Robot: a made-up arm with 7 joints. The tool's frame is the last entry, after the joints. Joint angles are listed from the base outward. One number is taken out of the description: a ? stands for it. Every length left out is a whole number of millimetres.
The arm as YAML. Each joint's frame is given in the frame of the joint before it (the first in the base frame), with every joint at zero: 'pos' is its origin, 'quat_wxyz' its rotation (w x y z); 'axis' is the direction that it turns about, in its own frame. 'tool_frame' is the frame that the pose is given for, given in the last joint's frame.
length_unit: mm
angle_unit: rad
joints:
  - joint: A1
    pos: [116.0, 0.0, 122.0]
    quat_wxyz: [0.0, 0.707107, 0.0, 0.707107]
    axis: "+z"
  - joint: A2
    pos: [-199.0, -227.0, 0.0]
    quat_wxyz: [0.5, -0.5, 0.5, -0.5]
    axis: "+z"
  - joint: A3
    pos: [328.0, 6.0, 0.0]
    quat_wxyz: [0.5, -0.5, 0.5, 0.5]
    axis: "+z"
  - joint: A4
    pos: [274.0, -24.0, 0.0]
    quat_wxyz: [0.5, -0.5, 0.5, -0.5]
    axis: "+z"
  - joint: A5
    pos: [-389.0, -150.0, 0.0]
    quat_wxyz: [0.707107, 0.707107, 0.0, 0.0]
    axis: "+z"
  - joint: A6
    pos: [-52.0, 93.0, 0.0]
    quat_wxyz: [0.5, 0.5, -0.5, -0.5]
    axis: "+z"
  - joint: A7
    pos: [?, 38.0, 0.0]
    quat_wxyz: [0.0, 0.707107, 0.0, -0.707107]
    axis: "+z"
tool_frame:
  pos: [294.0, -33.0, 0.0]
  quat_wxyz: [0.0, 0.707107, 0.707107, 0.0]
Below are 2 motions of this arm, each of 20 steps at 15 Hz.
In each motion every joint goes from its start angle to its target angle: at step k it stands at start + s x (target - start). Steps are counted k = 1, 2, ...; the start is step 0. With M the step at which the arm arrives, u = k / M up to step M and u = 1 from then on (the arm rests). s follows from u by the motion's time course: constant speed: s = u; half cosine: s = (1 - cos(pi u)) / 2; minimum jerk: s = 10 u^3 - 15 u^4 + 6 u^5.
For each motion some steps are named. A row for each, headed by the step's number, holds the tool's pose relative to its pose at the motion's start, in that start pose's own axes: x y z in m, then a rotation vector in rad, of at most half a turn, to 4 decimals.
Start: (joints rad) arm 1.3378 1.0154 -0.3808 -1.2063 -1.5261 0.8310 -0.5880
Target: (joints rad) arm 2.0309 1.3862 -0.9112 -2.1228 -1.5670 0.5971 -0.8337
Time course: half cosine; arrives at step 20
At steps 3, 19, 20:
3: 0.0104 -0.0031 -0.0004 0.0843 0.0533 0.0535
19: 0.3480 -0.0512 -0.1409 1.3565 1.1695 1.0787
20: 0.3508 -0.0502 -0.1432 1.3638 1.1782 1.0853

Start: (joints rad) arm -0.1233 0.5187 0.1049 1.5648 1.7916 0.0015 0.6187
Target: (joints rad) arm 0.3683 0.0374 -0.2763 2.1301 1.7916 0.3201 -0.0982
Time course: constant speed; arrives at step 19
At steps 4, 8, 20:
4: -0.1738 -0.2136 0.0865 -0.0252 0.1165 0.3687
8: -0.2719 -0.4800 0.1982 -0.0369 0.2305 0.7414
20: -0.0407 -1.2636 0.5444 -0.0183 0.5473 1.7718

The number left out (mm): -205.0
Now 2 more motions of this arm.
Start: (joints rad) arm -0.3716 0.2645 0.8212 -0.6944 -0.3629 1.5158 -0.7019
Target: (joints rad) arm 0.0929 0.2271 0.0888 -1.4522 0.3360 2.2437 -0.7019
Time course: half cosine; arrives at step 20
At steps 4, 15, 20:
4: 0.0249 0.0058 -0.0638 -0.0161 -0.1496 -0.0119
15: 0.5863 -0.1180 -0.4089 -0.4893 -1.5068 -0.0813
20: 0.7283 -0.1901 -0.3944 -0.6538 -1.7810 -0.0753

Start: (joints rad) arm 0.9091 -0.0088 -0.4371 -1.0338 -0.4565 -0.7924 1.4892
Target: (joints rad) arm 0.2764 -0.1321 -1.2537 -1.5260 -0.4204 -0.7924 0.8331
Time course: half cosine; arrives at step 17
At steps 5, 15, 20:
5: 0.0269 0.0058 -0.0244 -0.0083 -0.0635 0.1895
15: 0.1595 -0.1313 -0.0871 -0.1571 -0.3817 0.8946
20: 0.1663 -0.1422 -0.0881 -0.1697 -0.3973 0.9247

